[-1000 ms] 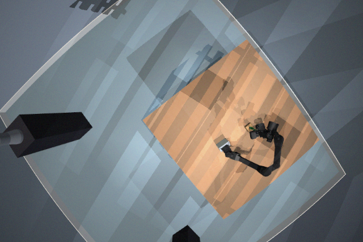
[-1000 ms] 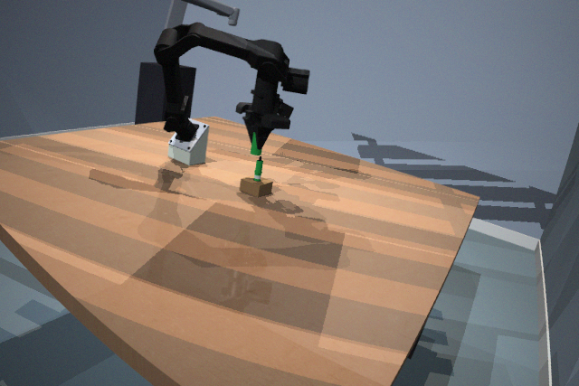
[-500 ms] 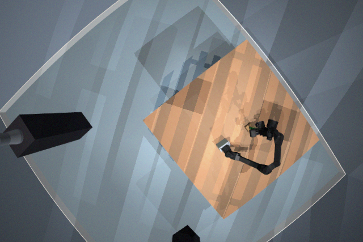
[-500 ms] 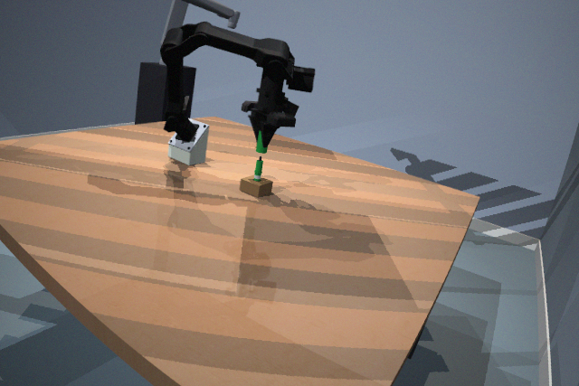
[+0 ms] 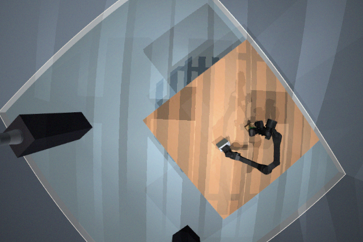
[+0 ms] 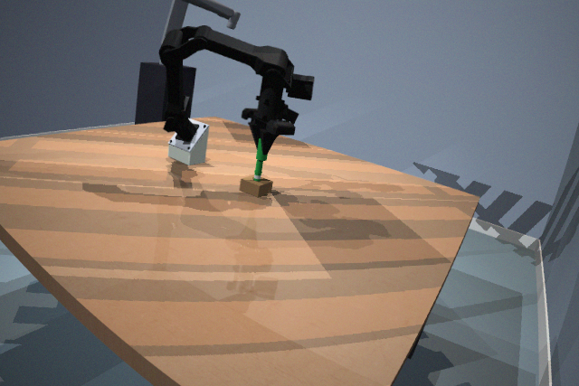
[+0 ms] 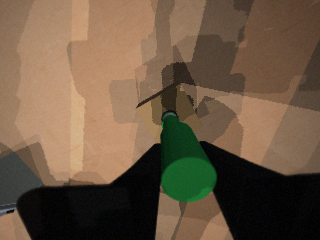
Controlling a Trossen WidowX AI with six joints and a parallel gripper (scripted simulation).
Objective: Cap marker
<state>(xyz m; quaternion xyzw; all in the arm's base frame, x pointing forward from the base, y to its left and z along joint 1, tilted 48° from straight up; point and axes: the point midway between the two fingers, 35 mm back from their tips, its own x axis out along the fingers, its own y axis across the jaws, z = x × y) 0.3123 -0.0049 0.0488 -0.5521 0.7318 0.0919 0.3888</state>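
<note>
My gripper tip is 90 mm above the holder block. From my gripper tip the other things lie so: green cap: 10 mm above.
</note>
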